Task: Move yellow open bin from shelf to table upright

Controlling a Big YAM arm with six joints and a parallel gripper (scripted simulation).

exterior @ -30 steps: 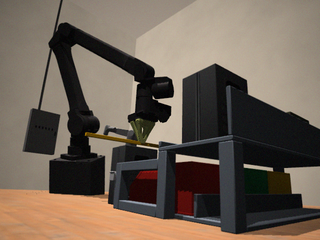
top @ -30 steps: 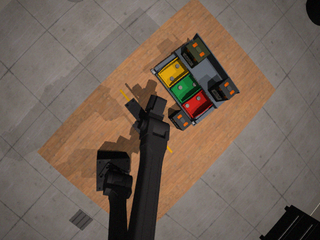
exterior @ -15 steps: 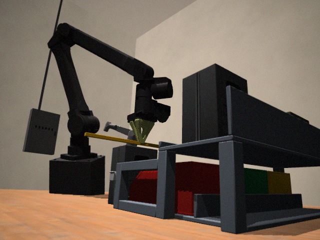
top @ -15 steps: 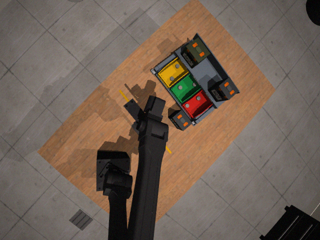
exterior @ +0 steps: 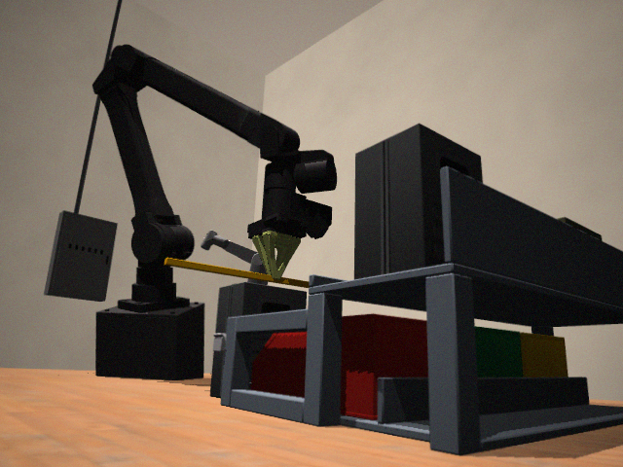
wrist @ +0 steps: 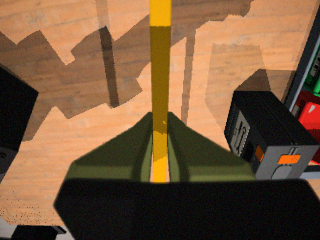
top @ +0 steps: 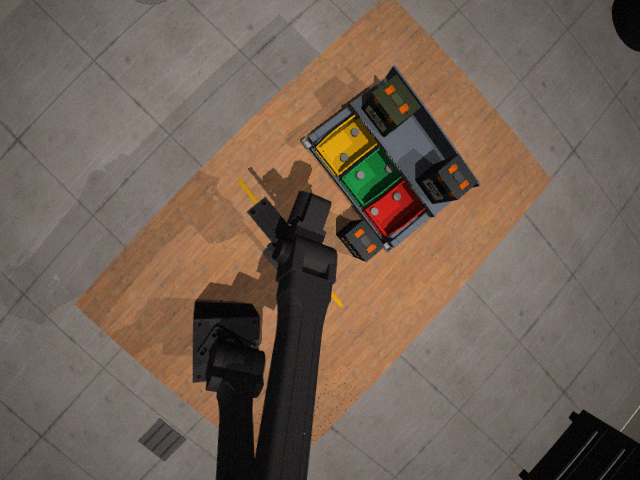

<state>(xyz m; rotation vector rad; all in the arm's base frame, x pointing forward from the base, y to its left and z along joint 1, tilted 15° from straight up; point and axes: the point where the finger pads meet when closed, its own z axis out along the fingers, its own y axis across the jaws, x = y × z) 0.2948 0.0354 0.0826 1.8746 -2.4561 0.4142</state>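
Now: the thin yellow rod 1 cm below my hand. Round my hand: red bin: 26 cm ahead, 19 cm to the right, 14 cm below; green bin: 30 cm ahead, 9 cm to the right, 14 cm below; yellow open bin: 33 cm ahead, 2 cm to the left, 14 cm below.
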